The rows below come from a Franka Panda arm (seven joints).
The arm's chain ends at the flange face. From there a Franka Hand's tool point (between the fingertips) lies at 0.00 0.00 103.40 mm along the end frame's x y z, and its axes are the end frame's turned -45 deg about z.
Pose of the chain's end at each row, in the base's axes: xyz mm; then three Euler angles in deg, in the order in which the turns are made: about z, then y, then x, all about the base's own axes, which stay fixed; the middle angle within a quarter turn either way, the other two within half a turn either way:
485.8, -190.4, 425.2, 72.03, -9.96, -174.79
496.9, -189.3, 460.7, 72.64, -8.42, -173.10
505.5, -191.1, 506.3, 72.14, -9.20, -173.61
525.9, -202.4, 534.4, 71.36, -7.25, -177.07
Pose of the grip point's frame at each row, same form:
467.9, -181.2, 323.8, 27.03, -9.96, -174.79
481.8, -177.0, 359.2, 27.64, -8.42, -173.10
489.0, -179.7, 404.9, 27.14, -9.20, -173.61
512.9, -197.2, 432.0, 26.36, -7.25, -177.07

